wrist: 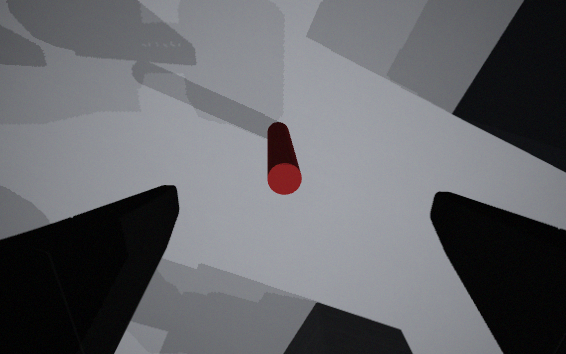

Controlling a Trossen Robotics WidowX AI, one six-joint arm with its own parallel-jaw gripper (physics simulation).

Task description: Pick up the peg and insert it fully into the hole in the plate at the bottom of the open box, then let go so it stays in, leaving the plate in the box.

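Places are measured from the arm's base along level axes (x left, y up, z ahead), in millimetres.
Pixels of known places: gripper, between the fingertips: [305, 201].
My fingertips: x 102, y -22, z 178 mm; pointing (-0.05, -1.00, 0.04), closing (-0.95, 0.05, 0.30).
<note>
For each thing: its top centre in the pictures, then the offset to it from my fingertips. "pt": a spot on its surface instead. Level surfaces: height alone.
- red peg, centre of its top: [284, 179] dz -2, dx +6, dy -20 mm
- dark box, a spot on its surface: [525, 95] pt dz +64, dx -100, dy -54 mm
- table, height of its surface: dy -100 mm
A red peg [284, 165] stands upright on the pale table, seen from above, its bright round top toward the camera and its dark side leaning away up the view. My gripper [305, 201] is open and empty. Its two black fingers stand wide apart, one left and one right. The peg shows between and slightly above the line of the fingertips, a little left of the middle, touching neither finger. The outer side of the dark box [525, 95] shows at the upper right edge. The plate and its hole do not show in this view.
A dark block-like part [350, 327], probably of the robot's base, juts in at the bottom edge. Grey shadows lie on the table [360, 240] at the upper left, upper right and lower left. The peg's long shadow runs to the upper left.
</note>
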